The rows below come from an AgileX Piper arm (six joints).
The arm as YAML. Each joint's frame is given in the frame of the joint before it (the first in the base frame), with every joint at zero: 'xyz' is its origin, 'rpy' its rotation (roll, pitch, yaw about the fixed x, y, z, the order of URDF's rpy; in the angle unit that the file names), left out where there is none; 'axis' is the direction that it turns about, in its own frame. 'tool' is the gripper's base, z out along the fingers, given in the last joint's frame.
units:
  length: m
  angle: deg
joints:
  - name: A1
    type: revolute
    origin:
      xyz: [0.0, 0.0, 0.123]
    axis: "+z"
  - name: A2
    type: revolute
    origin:
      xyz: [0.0, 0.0, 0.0]
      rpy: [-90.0, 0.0, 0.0]
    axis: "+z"
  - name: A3
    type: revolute
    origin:
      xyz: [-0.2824, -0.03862, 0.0]
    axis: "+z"
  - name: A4
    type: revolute
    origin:
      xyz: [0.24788, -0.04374, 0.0]
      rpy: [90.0, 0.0, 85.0]
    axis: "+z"
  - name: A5
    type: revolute
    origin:
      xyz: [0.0, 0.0, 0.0]
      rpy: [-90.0, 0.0, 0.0]
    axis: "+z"
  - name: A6
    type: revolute
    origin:
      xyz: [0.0, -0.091, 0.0]
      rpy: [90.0, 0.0, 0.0]
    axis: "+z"
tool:
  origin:
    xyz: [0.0, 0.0, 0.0]
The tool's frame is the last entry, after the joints.
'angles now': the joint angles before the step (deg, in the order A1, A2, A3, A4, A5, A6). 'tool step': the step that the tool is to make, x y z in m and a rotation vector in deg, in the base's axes. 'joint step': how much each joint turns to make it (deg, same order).
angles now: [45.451 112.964 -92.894 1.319 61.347 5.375]
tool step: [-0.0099 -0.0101 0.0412 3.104 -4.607 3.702]
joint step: [0.001 -5.801 -0.014 -0.033 0.446 -3.837]
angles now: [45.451 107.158 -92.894 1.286 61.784 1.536]
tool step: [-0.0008 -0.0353 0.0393 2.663 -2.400 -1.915]
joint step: [-3.927 -6.683 0.978 1.059 2.194 -2.203]
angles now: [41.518 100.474 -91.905 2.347 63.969 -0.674]
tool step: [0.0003 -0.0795 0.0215 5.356 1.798 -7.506]
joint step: [-12.378 -10.168 8.313 7.607 0.769 -5.603]
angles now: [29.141 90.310 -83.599 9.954 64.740 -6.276]
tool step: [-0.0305 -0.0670 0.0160 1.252 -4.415 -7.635]
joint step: [-9.312 -12.721 10.177 0.272 -1.667 -2.215]
